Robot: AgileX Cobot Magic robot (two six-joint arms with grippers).
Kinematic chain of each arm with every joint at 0, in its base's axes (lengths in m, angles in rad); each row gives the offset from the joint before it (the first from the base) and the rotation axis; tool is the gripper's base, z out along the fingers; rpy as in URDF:
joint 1: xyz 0 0 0.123 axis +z
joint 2: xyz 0 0 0 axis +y
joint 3: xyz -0.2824 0 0.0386 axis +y
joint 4: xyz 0.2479 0 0.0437 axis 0.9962 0 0.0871
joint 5: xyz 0 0 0 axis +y
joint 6: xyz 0.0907 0 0.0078 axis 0.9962 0 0.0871
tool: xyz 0 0 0 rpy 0 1.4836 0
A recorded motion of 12 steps. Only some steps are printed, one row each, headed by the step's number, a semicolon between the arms.
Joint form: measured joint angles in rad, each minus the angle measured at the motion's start. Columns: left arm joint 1, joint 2, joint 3, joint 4, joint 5, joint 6; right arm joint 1, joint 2, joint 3, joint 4, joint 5, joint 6.
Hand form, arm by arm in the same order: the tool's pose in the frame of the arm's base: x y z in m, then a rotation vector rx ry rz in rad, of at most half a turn. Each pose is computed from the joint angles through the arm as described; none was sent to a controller.
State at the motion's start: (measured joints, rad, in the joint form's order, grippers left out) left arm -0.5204 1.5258 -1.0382 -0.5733 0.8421 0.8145; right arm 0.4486 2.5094 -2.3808 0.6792 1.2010 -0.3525
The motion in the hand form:
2: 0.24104 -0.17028 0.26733 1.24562 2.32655 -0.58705; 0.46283 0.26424 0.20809 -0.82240 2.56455 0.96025
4: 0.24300 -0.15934 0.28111 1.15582 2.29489 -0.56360; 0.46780 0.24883 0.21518 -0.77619 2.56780 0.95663
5: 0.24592 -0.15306 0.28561 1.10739 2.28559 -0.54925; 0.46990 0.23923 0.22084 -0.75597 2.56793 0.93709
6: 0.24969 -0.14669 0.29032 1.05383 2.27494 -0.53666; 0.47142 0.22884 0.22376 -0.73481 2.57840 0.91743
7: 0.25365 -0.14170 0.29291 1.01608 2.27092 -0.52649; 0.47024 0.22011 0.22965 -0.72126 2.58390 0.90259
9: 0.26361 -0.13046 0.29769 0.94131 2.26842 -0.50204; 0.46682 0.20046 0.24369 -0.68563 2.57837 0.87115
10: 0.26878 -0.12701 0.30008 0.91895 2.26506 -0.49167; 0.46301 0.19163 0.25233 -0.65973 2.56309 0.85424
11: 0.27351 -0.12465 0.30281 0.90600 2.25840 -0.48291; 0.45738 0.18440 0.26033 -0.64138 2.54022 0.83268
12: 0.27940 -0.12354 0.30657 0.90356 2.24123 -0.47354; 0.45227 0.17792 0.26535 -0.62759 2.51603 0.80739
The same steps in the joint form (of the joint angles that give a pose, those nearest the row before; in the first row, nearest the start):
2: 0.0307 -0.0473 0.0000 -0.0032 -0.0054 -0.0112; -0.0306 -0.0103 0.0000 0.0000 0.0117 0.0116
4: 0.0649 -0.0917 0.0000 -0.0073 -0.0326 -0.0268; -0.0615 -0.0330 0.0180 0.0031 0.0138 0.0159
5: 0.0876 -0.1052 0.0000 -0.0102 -0.0487 -0.0315; -0.0786 -0.0524 0.0323 -0.0070 0.0128 0.0168
6: 0.1122 -0.1160 -0.0026 -0.0170 -0.0665 -0.0355; -0.0969 -0.0720 0.0564 -0.0180 0.0129 0.0169
7: 0.1330 -0.1184 -0.0073 -0.0214 -0.0769 -0.0367; -0.1109 -0.1016 0.0886 -0.0256 0.0129 0.0144
9: 0.1804 -0.1151 -0.0244 -0.0260 -0.0916 -0.0400; -0.1434 -0.1736 0.1693 -0.0349 -0.0049 -0.0003
10: 0.1968 -0.1076 -0.0393 -0.0260 -0.0948 -0.0400; -0.1567 -0.2220 0.2269 -0.0355 -0.0336 -0.0102
11: 0.2093 -0.0994 -0.0563 -0.0263 -0.0957 -0.0369; -0.1657 -0.2758 0.2957 -0.0356 -0.0737 -0.0284
12: 0.2192 -0.0870 -0.0804 -0.0309 -0.0976 -0.0229; -0.1733 -0.3229 0.3621 -0.0356 -0.1186 -0.0517

